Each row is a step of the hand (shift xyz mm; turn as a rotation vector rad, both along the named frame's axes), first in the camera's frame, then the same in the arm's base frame.
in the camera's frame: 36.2 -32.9 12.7 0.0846 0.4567 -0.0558
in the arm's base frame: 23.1 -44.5 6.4 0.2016 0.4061 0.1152
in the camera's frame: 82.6 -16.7 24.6 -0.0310 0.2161 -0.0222
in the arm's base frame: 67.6 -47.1 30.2 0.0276 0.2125 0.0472
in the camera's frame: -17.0 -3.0 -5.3 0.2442 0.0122 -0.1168
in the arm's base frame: -15.4 3.9 -8.6 0.2611 -0.0303 -0.0658
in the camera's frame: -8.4 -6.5 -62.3 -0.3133 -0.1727 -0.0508
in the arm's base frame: 5.9 14.0 -61.4 -0.3230 -0.0483 -0.1547
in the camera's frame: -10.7 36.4 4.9 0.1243 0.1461 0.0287
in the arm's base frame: -2.6 35.0 15.1 0.1444 0.0875 0.0954
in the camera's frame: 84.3 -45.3 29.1 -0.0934 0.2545 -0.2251
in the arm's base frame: 61.3 -74.9 25.1 0.0279 0.3230 -0.1381
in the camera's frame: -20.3 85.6 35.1 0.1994 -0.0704 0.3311
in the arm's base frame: -7.4 74.4 58.2 0.0894 -0.2169 0.3152
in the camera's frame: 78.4 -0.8 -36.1 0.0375 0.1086 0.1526
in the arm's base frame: 82.4 -14.4 -21.4 0.0235 0.0451 0.1841
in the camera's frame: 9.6 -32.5 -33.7 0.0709 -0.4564 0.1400
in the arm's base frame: 9.6 -23.1 -40.7 -0.0761 -0.4764 -0.0124
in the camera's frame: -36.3 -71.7 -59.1 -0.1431 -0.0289 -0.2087
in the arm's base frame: -36.6 -37.9 -84.7 -0.0901 0.0752 -0.2260
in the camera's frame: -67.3 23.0 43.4 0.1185 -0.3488 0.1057
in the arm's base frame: -68.5 29.3 37.4 0.0026 -0.3832 -0.0005
